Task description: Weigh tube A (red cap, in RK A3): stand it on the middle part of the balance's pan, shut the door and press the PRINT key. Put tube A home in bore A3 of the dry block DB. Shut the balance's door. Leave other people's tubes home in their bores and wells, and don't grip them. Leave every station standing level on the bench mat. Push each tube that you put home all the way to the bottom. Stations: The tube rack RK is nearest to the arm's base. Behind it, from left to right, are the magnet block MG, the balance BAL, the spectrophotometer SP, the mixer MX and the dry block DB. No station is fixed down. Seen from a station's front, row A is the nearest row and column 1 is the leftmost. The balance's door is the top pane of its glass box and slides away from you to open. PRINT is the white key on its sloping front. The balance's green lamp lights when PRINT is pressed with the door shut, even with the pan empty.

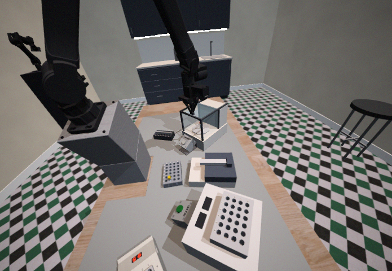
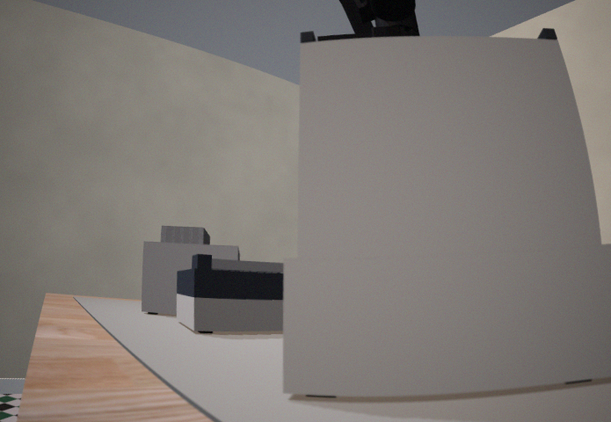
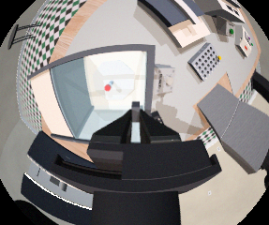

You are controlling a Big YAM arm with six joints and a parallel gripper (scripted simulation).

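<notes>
The balance door lies 20 mm to the left of my hand, 20 mm ahead of it and 10 mm below it. The rest, counted from my hand: magnet block (210 mm behind, 200 mm below, 100 mm to the left); spectrophotometer (250 mm to the right, 160 mm below, 70 mm ahead); tube rack (220 mm to the right, 210 mm below, 130 mm behind).
</notes>
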